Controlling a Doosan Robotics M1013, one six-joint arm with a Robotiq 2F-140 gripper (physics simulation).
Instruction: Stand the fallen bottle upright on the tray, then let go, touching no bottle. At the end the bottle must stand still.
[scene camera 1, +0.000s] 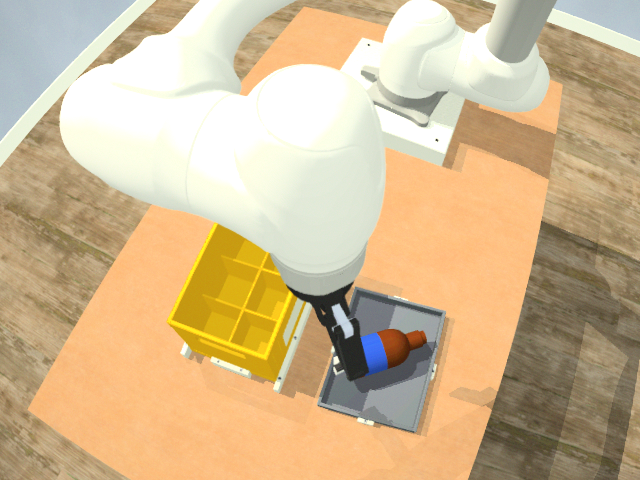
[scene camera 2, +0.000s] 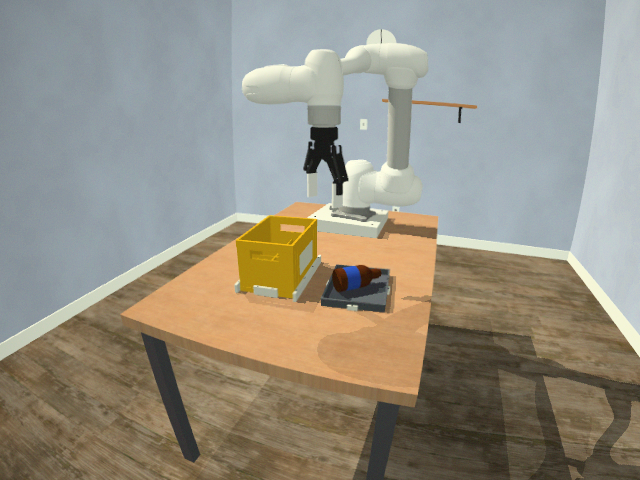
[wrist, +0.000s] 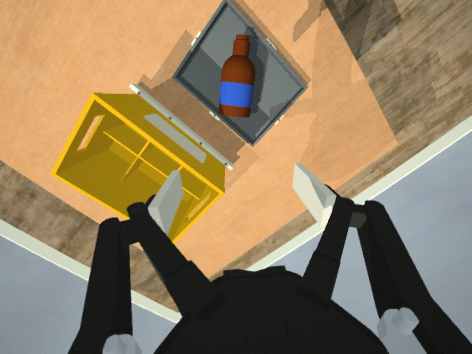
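Pixels of known places: gripper, fingertip midpoint: (scene camera 2: 324, 201) (wrist: 238, 178); arm's base, link origin: (scene camera 1: 406, 93) (scene camera 2: 354, 215).
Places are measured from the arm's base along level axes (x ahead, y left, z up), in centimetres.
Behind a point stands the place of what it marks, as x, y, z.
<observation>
A brown bottle with a blue label (scene camera 1: 395, 348) {61.9, 26.5, 2.5} (scene camera 2: 354, 277) {66.3, 25.2, 0.8} (wrist: 237, 82) {62.3, 24.2, 2.7} lies on its side in the grey tray (scene camera 1: 413, 430) {72.9, 37.0, -2.7} (scene camera 2: 354, 305) {75.4, 28.9, -3.5} (wrist: 200, 49) {51.9, 22.0, -4.7}. In scene camera 1 its neck points right and its base end is hidden behind a finger. In the wrist view the neck points to the top. My gripper (scene camera 2: 324, 195) {70.8, 16.8, 24.8} (wrist: 238, 178) {70.8, 16.8, 24.8} is open and empty, with its fingers pointing down, high above the table and well clear of the bottle. In scene camera 1 the gripper overlaps the bottle's base end in the picture; the far finger is mostly hidden.
A yellow crate with compartments (scene camera 1: 219, 347) {78.6, 0.2, 6.7} (scene camera 2: 264, 268) {78.8, 0.6, 3.9} (wrist: 102, 160) {56.3, -12.5, 1.1} stands beside the tray, held by white rails; no bottle shows in its visible compartments. The arm's white base plate (scene camera 1: 413, 147) {14.4, 8.6, -1.9} (scene camera 2: 351, 226) {14.9, 4.4, -0.9} is at the back of the wooden table (scene camera 1: 248, 434) {88.7, 10.6, -5.2} (scene camera 2: 248, 330) {98.0, 7.5, -5.2} (wrist: 65, 50) {33.5, -2.6, -5.2}.
</observation>
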